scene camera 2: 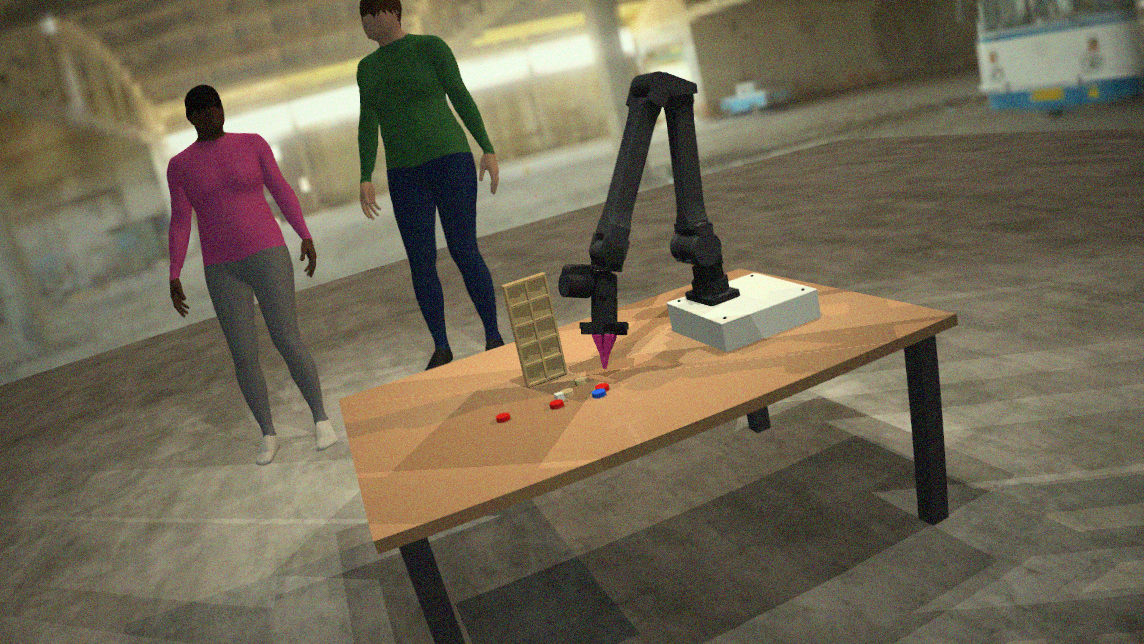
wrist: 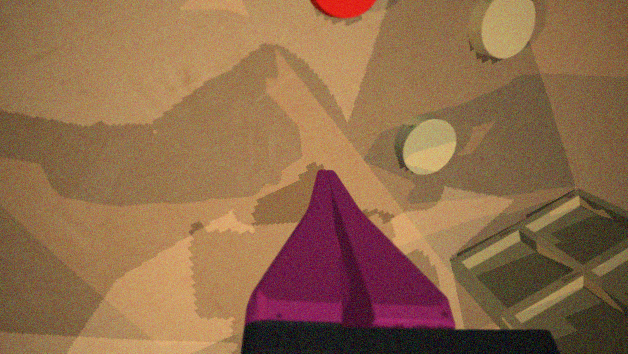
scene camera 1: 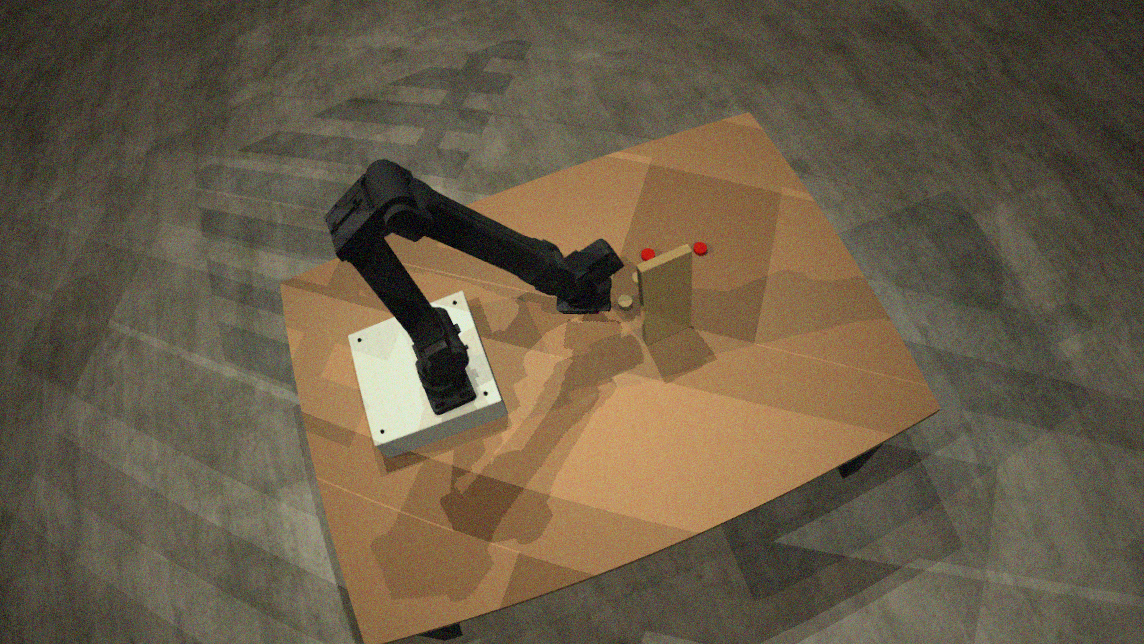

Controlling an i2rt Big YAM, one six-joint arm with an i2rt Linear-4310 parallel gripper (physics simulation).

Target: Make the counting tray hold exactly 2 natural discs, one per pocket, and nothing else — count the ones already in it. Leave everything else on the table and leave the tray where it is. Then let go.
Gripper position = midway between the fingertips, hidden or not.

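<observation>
There is a counting tray here, which I see at point(scene camera 2: 528, 300), at point(scene camera 1: 665, 282) and again at point(wrist: 554, 270). My own gripper point(scene camera 2: 604, 368) is visible to me too, and I find it as well at point(scene camera 1: 597, 302) and point(wrist: 324, 180).
</observation>
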